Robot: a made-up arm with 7 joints.
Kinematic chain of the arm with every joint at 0, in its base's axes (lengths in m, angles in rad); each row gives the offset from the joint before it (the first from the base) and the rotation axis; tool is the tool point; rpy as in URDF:
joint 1: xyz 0 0 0.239 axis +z
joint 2: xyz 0 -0.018 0.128 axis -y
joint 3: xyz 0 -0.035 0.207 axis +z
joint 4: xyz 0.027 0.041 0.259 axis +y
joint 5: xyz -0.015 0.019 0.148 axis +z
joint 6: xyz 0 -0.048 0.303 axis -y
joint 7: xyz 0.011 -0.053 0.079 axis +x
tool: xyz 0 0 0 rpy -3.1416 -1.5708 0
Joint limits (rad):
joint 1: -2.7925..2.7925
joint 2: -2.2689..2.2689
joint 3: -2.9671..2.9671
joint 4: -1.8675..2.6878
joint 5: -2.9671..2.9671
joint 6: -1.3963..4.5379
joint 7: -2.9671..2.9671
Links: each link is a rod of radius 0.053 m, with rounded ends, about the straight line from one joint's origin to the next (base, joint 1, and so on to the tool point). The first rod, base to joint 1, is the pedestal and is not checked.
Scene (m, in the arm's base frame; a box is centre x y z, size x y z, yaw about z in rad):
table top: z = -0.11
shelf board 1: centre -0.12 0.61 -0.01 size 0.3 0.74 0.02 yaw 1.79
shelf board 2: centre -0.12 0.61 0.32 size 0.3 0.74 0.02 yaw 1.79
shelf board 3: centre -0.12 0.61 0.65 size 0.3 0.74 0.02 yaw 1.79
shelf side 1: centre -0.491 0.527 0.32 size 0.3 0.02 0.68 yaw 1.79
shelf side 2: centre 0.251 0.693 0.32 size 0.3 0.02 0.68 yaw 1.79
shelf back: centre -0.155 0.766 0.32 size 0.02 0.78 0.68 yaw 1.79
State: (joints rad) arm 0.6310 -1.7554 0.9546 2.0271 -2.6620 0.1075 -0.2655
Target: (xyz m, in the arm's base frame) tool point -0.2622 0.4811 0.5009
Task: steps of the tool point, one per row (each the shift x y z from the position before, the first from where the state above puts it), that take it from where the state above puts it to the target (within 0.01 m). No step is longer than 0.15 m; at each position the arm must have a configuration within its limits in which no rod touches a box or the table.
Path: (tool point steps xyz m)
1: 0.0268 -0.1009 -0.0094
2: 0.0182 -0.1009 0.0094
3: -0.0704 0.0378 0.1183
4: -0.0708 -0.0124 0.1270
5: -0.0503 -0.0584 0.1246
6: -0.0263 0.0972 -0.0025
7: -0.0163 0.0943 0.0025

